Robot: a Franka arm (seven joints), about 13 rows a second.
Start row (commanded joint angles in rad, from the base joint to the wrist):
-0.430 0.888 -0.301 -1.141 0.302 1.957 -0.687
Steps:
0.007 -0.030 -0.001 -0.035 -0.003 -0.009 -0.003
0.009 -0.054 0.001 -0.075 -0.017 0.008 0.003
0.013 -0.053 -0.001 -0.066 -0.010 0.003 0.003
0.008 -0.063 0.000 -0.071 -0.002 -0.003 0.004
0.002 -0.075 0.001 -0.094 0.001 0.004 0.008
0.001 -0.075 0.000 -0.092 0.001 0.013 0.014
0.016 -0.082 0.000 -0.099 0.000 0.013 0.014
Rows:
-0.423 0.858 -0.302 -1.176 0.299 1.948 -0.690
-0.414 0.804 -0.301 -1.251 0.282 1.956 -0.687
-0.401 0.751 -0.302 -1.317 0.272 1.959 -0.684
-0.393 0.688 -0.302 -1.388 0.270 1.956 -0.680
-0.391 0.613 -0.301 -1.482 0.271 1.960 -0.672
-0.390 0.538 -0.301 -1.574 0.272 1.973 -0.658
-0.374 0.456 -0.301 -1.673 0.272 1.986 -0.644

